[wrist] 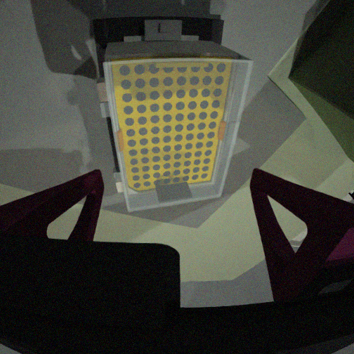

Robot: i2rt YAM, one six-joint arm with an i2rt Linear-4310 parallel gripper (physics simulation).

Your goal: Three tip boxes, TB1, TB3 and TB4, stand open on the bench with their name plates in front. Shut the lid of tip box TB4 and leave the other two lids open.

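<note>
A tip box (172, 114) with a yellow, many-holed rack stands in the upper middle of the wrist view. Its clear lid (240, 100) lies over the rack, which shows through it; whether the lid is fully seated I cannot tell. A dark grey tab (173, 190) shows at the box's near end. No name plate is readable, so I cannot tell which box this is. The other two tip boxes cannot be made out. My gripper (176, 177) is open and empty, its dark red fingers wide apart, to the left and right of the box's near end in the view.
A black part with a grey block (162, 30) is at the box's far end. A large dark green object (325, 60) stands at the upper right. Shadows cross the pale bench (215, 250). A magenta piece (342, 247) shows at the right edge, behind the right finger.
</note>
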